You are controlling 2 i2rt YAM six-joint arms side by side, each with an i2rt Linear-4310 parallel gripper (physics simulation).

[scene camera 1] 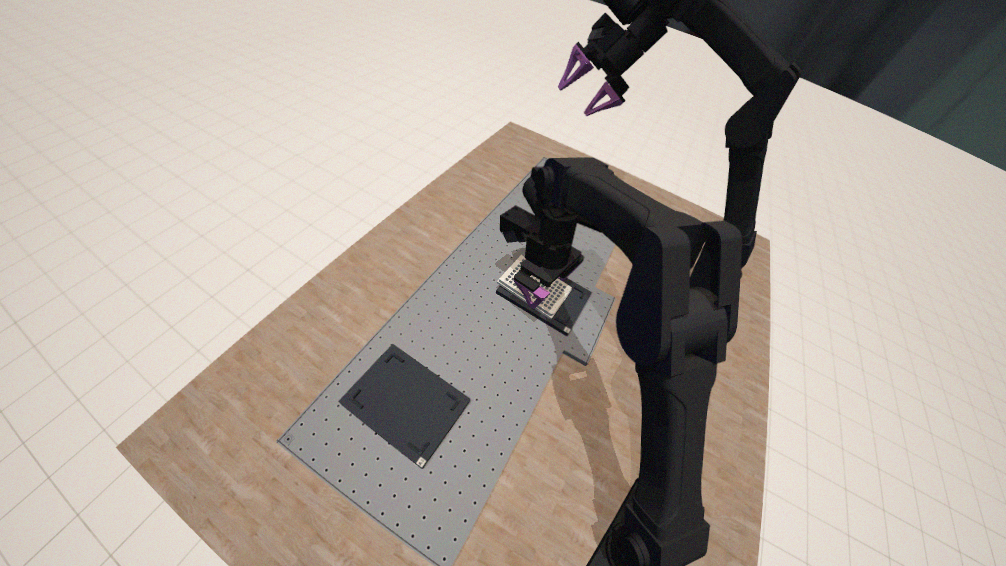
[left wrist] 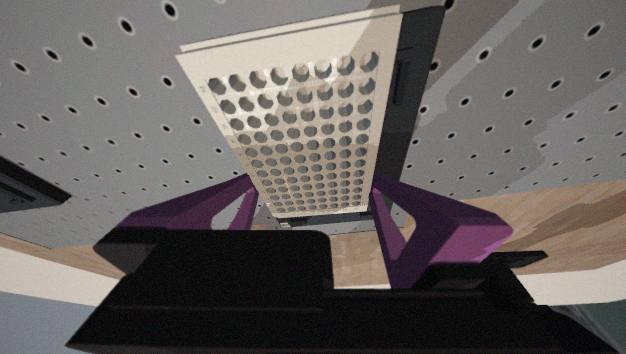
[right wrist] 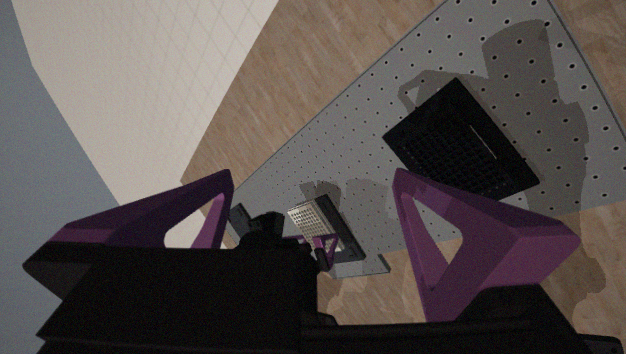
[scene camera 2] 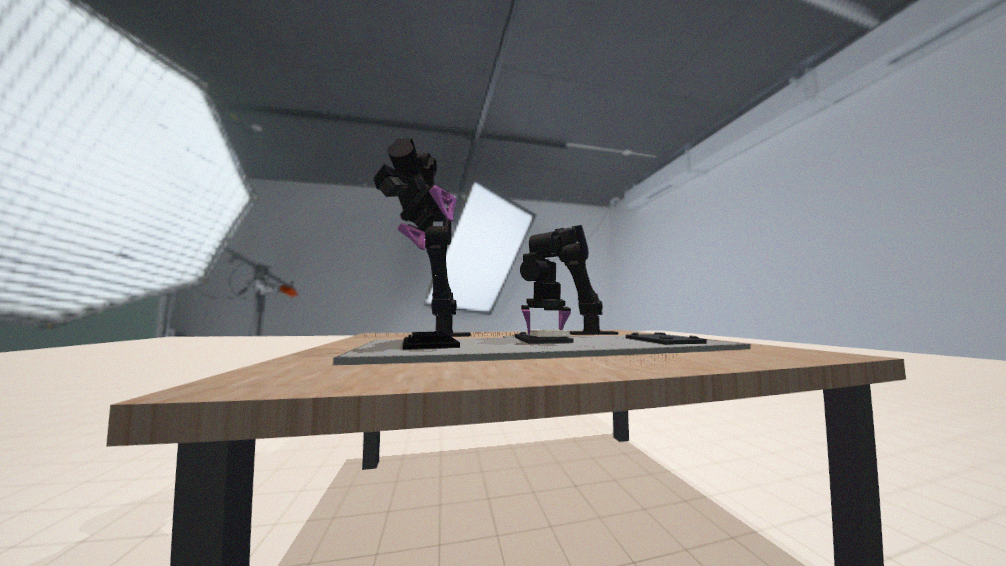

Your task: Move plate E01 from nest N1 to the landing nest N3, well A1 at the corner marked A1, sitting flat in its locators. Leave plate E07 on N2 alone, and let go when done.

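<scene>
My left gripper (scene camera 1: 545,287) (scene camera 2: 545,330) (left wrist: 313,176) (right wrist: 322,236) is shut on a white well plate (scene camera 1: 559,297) (scene camera 2: 548,332) (left wrist: 300,131) (right wrist: 306,215), with one finger on each long side. The plate is low over the middle dark nest (scene camera 1: 578,306) (scene camera 2: 545,339) (left wrist: 420,75) (right wrist: 345,230), shifted sideways, so a strip of nest shows along one long side. I cannot tell whether it touches the nest. Plate and nest names are not readable. My right gripper (scene camera 1: 573,101) (scene camera 2: 438,233) (right wrist: 313,177) is open and empty, high above the board.
A black plate (scene camera 2: 430,337) (right wrist: 450,155) sits apart at the left of scene camera 2. An empty dark nest (scene camera 1: 404,408) (scene camera 2: 668,338) (left wrist: 30,187) with corner locators and a small white corner tag (scene camera 1: 420,461) lies on the grey perforated board (scene camera 1: 485,450).
</scene>
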